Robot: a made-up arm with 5 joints. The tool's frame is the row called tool.
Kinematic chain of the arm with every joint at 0, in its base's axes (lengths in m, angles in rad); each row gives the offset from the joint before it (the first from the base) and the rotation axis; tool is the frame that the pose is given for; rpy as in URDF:
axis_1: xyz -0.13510 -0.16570 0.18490 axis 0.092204 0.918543 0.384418
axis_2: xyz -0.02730 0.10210 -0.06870 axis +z
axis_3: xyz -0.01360 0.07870 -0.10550 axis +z
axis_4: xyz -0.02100 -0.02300 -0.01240 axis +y
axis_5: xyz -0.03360 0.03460 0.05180 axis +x
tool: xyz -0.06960 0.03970 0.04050 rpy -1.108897 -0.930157 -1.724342
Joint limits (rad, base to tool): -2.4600..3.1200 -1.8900..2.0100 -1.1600..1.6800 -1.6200..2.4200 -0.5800..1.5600
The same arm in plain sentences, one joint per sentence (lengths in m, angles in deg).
The arm has five revolute joints in a row. What follows holds with every joint at zero, and every direction is one of the base frame's.
The first joint sits 0.1351 m along -x and 0.1657 m along -y and 0.1849 m along +z from the base frame's origin and rotates about the direction (0.092204, 0.918543, 0.384418), from -140.95 to 178.76 deg.
The second joint sits 0.0273 m along -x and 0.1021 m along +y and 0.0687 m along -z from the first joint and rotates about +z, from -108.29 to 115.16 deg.
The third joint sits 0.0136 m along -x and 0.0787 m along +y and 0.1055 m along -z from the second joint and rotates about +z, from -66.46 to 96.26 deg.
The fourth joint sits 0.0210 m along -x and 0.0230 m along -y and 0.0124 m along -z from the third joint and rotates about +y, from -92.82 to 138.66 deg.
The fifth joint sits 0.0336 m along -x and 0.0346 m along +y and 0.0518 m along +z from the fourth joint and rotates about +x, from -33.23 to 89.38 deg.
The tool frame, which is the frame that the pose is given for, sits 0.0696 m along -x and 0.0397 m along +y and 0.0405 m along +z from the fifth joint; its axes are the base frame's turned by roll -63.54, pitch -53.29 and yaw -98.80 deg (as in URDF: about the fixed x, then y, then z).

